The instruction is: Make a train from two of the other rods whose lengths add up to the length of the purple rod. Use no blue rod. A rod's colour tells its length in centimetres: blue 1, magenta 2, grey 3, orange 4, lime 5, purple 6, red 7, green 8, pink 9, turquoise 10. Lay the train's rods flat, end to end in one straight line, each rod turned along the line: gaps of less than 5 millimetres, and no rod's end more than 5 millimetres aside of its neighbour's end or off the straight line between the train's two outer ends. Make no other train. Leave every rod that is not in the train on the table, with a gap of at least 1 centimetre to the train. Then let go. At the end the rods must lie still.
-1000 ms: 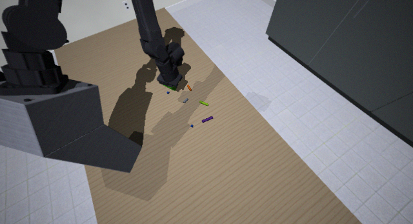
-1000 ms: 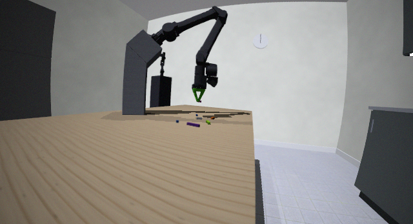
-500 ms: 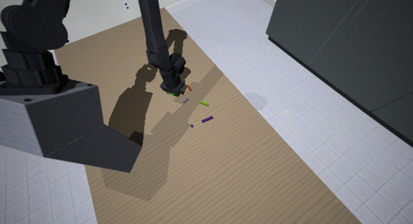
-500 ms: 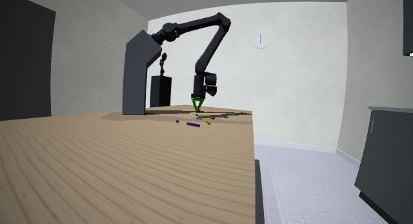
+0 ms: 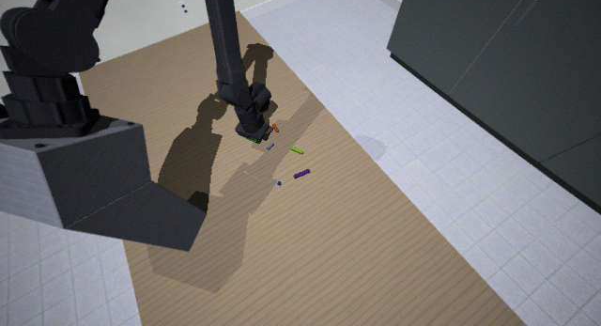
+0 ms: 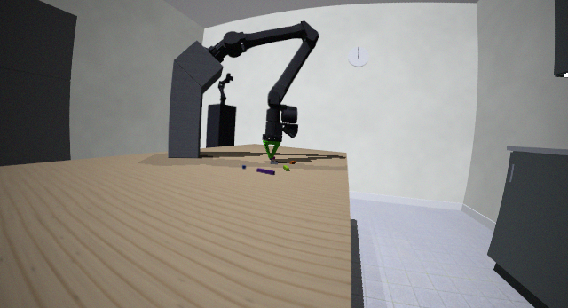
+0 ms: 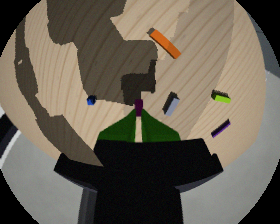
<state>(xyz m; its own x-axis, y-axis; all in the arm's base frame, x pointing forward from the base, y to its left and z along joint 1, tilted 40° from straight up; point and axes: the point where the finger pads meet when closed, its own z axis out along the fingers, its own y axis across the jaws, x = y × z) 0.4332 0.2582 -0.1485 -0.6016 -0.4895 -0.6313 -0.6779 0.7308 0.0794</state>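
My hand is 1 cm to the right of the magenta rod, 1 cm short of it and 1 cm above it. The rest, counted from my hand: orange rod (8 cm ahead, 5 cm to the left, 2 cm below); then lime rod (13 cm ahead, 8 cm to the right, 2 cm below); then grey rod (4 cm ahead, 3 cm to the right, 2 cm below).
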